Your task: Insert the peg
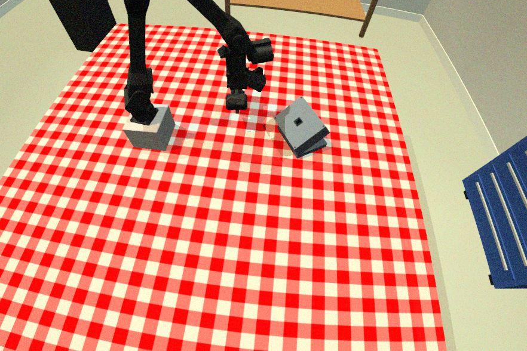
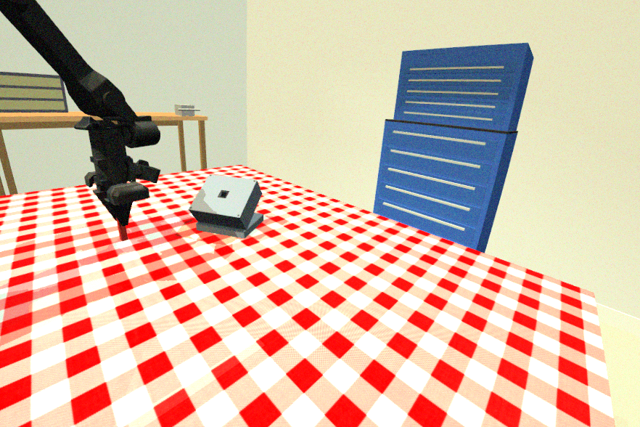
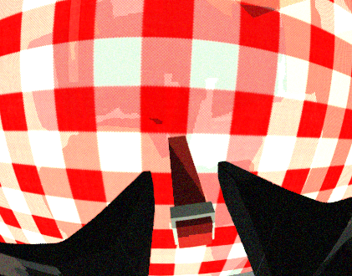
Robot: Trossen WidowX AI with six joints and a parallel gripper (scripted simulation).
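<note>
My gripper tip is 22 cm short of the grey sloped panel, 5 cm to the left of it and 3 cm below it. Round my gripper tip: dark red square peg 2 cm above.
</note>
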